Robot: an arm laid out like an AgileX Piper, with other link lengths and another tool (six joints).
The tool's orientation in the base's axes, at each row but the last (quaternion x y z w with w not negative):
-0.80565 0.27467 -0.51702 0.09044
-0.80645 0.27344 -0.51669 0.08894
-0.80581 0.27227 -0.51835 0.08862
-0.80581 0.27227 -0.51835 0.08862
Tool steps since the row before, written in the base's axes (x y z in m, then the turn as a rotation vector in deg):
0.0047 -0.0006 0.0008 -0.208 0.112 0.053
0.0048 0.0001 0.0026 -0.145 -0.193 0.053
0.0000 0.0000 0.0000 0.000 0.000 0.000
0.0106 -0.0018 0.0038 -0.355 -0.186 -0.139
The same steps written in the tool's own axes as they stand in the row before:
0.0024 -0.0015 0.0039 -0.084 -0.043 -0.223
0.0035 -0.0029 0.0030 0.099 0.189 -0.125
0.0000 0.0000 0.0000 0.000 0.000 0.000
0.0073 -0.0038 0.0079 -0.122 0.338 -0.226

